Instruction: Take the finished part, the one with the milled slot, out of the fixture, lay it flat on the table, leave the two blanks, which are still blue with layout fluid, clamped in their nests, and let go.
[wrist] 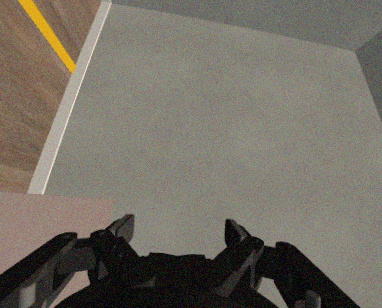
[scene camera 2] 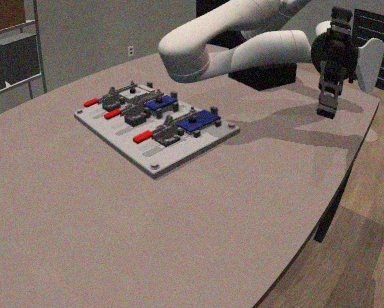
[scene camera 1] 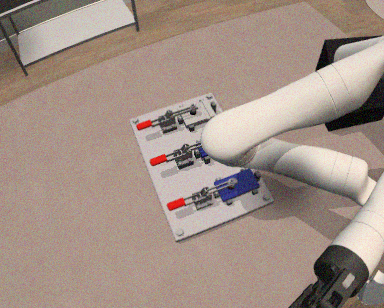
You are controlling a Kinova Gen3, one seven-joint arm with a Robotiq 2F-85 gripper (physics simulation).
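Places are measured from the arm's base along level axes (x ahead, y left, z up), in metres.
Where they show: gripper, fingertip midpoint: (wrist: 179, 226) (scene camera 2: 335, 70); arm's base, link origin: (scene camera 2: 252, 35).
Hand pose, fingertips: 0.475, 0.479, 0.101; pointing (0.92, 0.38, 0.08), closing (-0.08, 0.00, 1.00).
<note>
Each offset is from my fingertips to the top centre of the thing, as dx, dy, dz. "spot": to the spot under its first point. Level surfaces: height alone.
The finished part {-0.083, -0.544, -0.223} (scene camera 1: 199, 117) (scene camera 2: 141, 91), pale and metallic, sits in the far nest of the fixture plate {spot: +0.006, -0.274, -0.244} (scene camera 1: 200, 222) (scene camera 2: 185, 150), under a toggle clamp with a red handle {spot: +0.054, -0.533, -0.202} (scene camera 1: 144, 125) (scene camera 2: 91, 102). Its slot is too small to make out. The middle blue blank {-0.083, -0.434, -0.218} (scene camera 1: 203, 151) (scene camera 2: 161, 103) is partly hidden by the arm in scene camera 1. The near blue blank {-0.098, -0.325, -0.228} (scene camera 1: 240, 185) (scene camera 2: 200, 121) lies in its nest. Clamp arms reach over both blanks. My gripper (scene camera 2: 334, 62) (wrist: 179, 226) is open and empty, raised well away from the fixture. The fixture does not show in the wrist view.
The arm's bent link (scene camera 1: 235, 135) (scene camera 2: 185, 55) hangs over the plate's side in scene camera 1. A black block (scene camera 1: 345, 117) (scene camera 2: 267, 77) stands at the arm's base. The table {dz -0.259} (scene camera 1: 75, 200) (scene camera 2: 150, 240) has a curved edge on the right in scene camera 2. A shelf rack (scene camera 1: 80, 32) stands beyond it.
</note>
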